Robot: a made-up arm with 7 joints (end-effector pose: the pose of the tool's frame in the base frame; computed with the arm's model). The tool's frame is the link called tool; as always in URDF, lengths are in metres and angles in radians.
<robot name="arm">
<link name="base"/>
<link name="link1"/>
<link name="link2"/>
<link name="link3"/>
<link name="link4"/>
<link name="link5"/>
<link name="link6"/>
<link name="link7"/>
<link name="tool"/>
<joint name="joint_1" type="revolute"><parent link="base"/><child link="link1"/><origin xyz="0 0 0.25"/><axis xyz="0 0 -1"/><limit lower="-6.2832" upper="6.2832" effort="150" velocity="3.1"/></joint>
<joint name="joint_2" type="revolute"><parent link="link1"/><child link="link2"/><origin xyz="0 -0.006 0.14"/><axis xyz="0 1 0"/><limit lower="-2.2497" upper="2.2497" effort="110" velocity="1.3"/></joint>
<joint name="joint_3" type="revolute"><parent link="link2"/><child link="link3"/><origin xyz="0 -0.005 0.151"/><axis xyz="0 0 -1"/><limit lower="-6.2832" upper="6.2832" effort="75" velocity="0.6"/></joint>
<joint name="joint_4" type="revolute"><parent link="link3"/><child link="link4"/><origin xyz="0 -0.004 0.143"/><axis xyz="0 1 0"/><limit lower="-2.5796" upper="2.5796" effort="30" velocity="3"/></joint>
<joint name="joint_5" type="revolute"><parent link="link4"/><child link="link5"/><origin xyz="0 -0.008 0.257"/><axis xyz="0 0 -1"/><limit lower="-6.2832" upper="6.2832" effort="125" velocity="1.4"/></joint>
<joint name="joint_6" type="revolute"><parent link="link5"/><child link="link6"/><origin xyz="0 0 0.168"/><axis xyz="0 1 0"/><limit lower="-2.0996" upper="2.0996" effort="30" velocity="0.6"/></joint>
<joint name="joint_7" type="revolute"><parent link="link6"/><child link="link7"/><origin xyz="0 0 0.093"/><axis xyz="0 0 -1"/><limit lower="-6.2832" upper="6.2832" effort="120" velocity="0.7"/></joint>
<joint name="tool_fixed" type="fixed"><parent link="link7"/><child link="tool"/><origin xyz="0 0 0" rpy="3.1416 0 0"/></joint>
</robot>
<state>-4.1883 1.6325 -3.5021 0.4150 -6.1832 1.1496 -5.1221</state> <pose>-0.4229 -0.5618 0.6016 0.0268 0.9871 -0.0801 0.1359</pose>
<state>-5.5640 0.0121 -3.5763 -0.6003 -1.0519 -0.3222 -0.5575</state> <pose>0.2996 -0.0626 1.0961 0.3237 0.5982 -0.6972 -0.2263</pose>
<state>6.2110 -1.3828 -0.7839 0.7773 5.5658 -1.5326 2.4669</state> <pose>-0.6010 0.0710 0.7363 0.6116 -0.7521 0.1915 -0.1537</pose>
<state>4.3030 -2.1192 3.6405 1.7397 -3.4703 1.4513 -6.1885</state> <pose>-0.1914 -0.1580 -0.0860 0.8111 -0.4555 -0.1361 -0.3408</pose>
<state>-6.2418 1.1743 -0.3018 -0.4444 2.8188 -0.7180 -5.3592</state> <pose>0.6438 -0.0783 0.8291 0.5923 -0.0759 -0.7749 0.2073</pose>
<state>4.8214 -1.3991 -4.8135 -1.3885 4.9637 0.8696 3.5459</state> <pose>-0.5059 -0.3389 0.4668 0.3558 0.1556 0.9136 0.1207</pose>
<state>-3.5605 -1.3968 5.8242 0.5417 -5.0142 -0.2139 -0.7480</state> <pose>0.6735 0.1786 0.7454 0.5182 0.0494 -0.8528 -0.0427</pose>
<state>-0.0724 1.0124 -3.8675 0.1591 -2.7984 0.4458 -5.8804</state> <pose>0.6651 0.0072 0.8418 0.0522 0.7929 0.0409 -0.6057</pose>
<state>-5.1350 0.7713 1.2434 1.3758 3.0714 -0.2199 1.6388</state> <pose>-0.3013 -0.5424 0.5509 0.7882 -0.4130 0.4513 -0.0672</pose>
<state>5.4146 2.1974 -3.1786 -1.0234 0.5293 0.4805 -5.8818</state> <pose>0.1233 0.2046 -0.2900 0.6214 0.1276 -0.1720 0.7537</pose>
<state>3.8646 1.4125 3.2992 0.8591 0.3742 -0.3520 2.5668</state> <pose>-0.4703 0.3522 0.8519 0.3796 0.2932 0.8577 -0.1850</pose>
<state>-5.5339 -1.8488 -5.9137 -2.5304 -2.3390 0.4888 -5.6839</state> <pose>0.2164 -0.0604 0.1961 0.6132 -0.4735 -0.5933 0.2186</pose>
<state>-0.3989 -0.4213 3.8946 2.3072 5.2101 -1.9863 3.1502</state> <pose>-0.2709 0.1759 0.3788 0.2901 0.7913 -0.5083 0.1767</pose>
